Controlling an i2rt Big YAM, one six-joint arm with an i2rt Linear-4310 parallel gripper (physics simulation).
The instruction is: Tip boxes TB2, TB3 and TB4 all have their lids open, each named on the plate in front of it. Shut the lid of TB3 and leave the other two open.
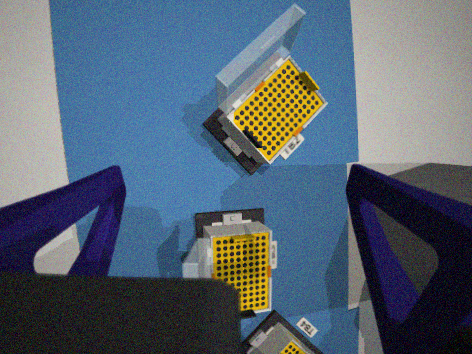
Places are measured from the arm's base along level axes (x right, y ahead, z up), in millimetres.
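Where they show: gripper, fingertip midpoint: (235, 177).
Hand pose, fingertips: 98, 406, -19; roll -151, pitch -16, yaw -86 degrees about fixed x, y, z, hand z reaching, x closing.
Observation:
Things, the pixels of their centre, and the offset from my fingertips, as dx, dy, dz. "*": a spot on its surface instead. Level surfaces: height alone.
- tip box with a yellow perforated rack, body centre: (281, 109) +65, -134, -259
- second yellow-racked tip box, body centre: (243, 276) -160, -98, -259
- TB4 plate, surface spot: (307, 327) * -293, -247, -322
- third box, surface spot: (275, 339) * -286, -171, -291
- blue mat, its level: dz -324
A tip box with a yellow perforated rack (280, 107) sits turned at the upper middle. Its clear lid (260, 47) stands open on its upper-left side; the plate (292, 146) at its lower right starts with TB, its last character unclear. A second yellow-racked tip box (245, 265) sits at the lower middle, partly hidden, its clear lid (196, 260) open on the left. Its plate (273, 254) is edge-blurred and unreadable. The TB4 plate (307, 327) lies beside a third box (275, 339), cut off at the bottom; its lid does not show. My gripper (235, 177) is open and empty, its fingers wide apart above the mat.
The boxes stand by dark bases on a blue mat (125, 90). A large dark grey block (432, 187) is at the right, partly behind the right finger. Pale surface borders the mat on both sides. A dark housing (120, 315) hides the lower left.

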